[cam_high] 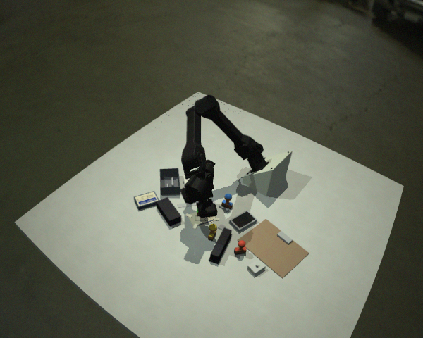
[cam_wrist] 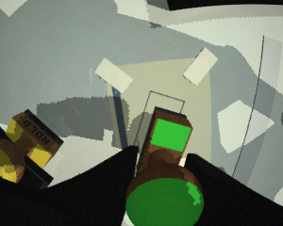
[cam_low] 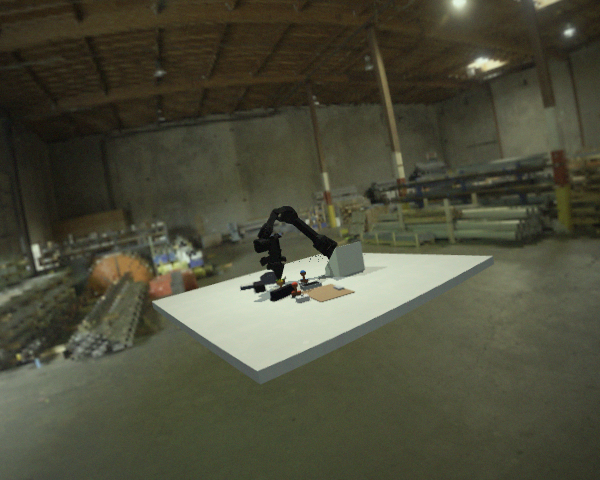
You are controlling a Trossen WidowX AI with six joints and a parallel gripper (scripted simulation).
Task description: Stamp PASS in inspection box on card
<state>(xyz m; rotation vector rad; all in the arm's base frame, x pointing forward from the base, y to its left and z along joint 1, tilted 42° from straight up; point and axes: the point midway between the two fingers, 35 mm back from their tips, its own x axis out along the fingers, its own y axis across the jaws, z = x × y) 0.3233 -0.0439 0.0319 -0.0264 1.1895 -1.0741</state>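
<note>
My gripper tip is now 1 cm past the pale card and 5 cm above it. The rest, counted from my gripper tip: yellow hold stamp 4 cm ahead, 8 cm to the left, 3 cm below; green-knobbed stamp right at my gripper tip; blue stamp 11 cm behind, 4 cm to the left, 3 cm below.
</note>
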